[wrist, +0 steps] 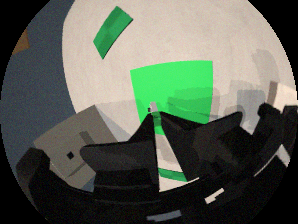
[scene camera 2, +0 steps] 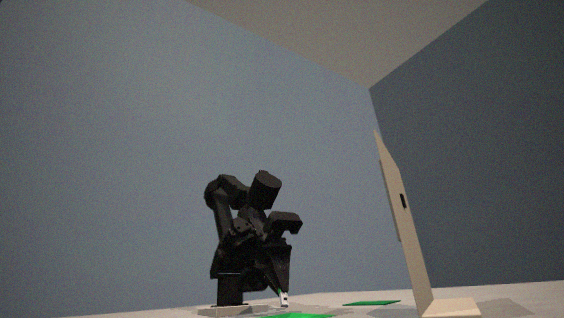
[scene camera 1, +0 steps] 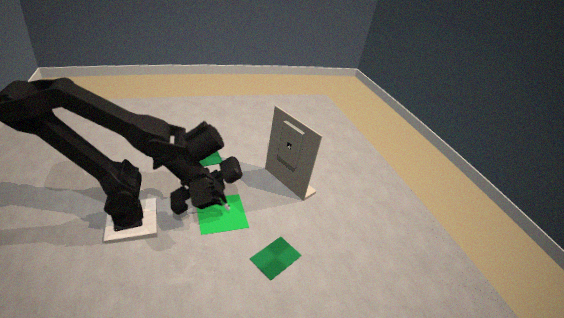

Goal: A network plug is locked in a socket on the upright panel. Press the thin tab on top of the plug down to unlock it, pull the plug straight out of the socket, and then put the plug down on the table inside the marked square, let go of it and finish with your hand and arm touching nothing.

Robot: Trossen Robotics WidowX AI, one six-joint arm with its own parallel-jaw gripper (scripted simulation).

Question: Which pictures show my gripper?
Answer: The wrist view, scene camera 2 and scene camera 1: all of them.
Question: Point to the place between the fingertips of my gripper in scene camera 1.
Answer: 224, 203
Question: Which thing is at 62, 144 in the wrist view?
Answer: An upright panel.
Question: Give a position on a green marked square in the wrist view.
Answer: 184, 88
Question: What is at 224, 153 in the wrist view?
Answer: My gripper.
